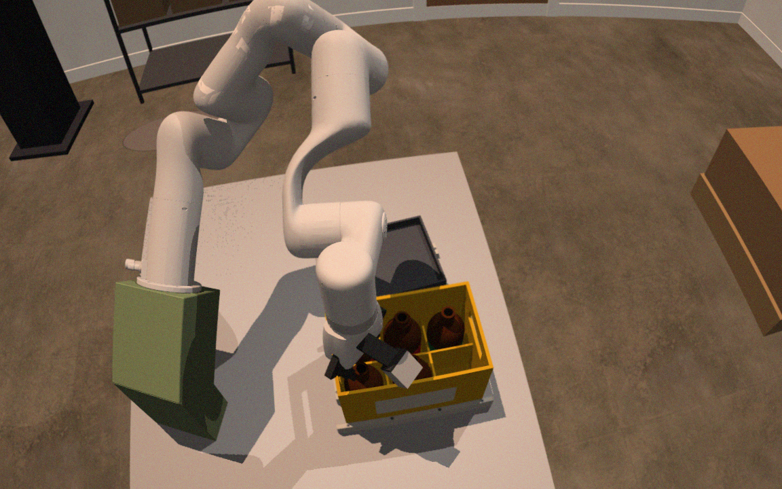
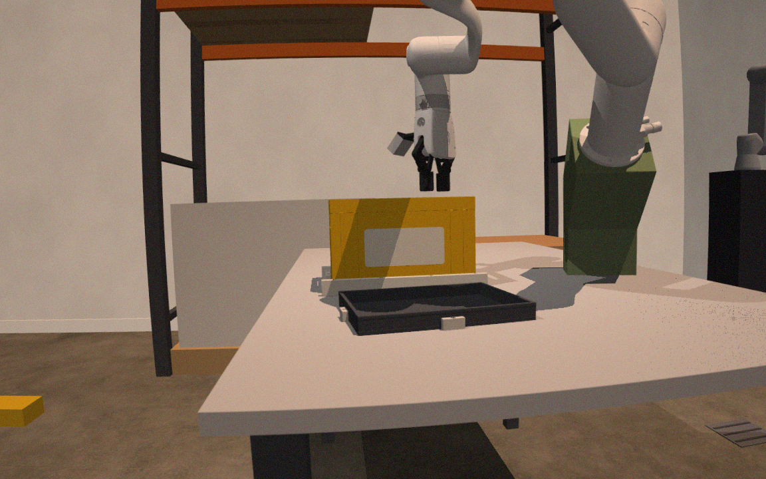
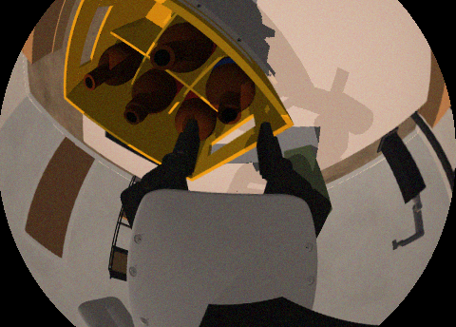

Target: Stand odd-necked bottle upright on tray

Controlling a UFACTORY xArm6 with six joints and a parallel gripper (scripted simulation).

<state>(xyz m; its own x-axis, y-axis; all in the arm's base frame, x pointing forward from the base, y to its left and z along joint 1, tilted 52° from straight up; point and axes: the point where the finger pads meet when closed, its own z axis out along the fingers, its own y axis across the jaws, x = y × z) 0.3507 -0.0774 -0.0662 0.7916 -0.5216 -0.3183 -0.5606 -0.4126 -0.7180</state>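
Now: the yellow crate 12 cm below my hand, 8 cm ahead of it and 5 cm to the left of it. Round my hand: glass bottle (12 cm below, 10 cm to the left, 7 cm ahead); then dark tray (33 cm to the left, 19 cm below, 3 cm ahead).
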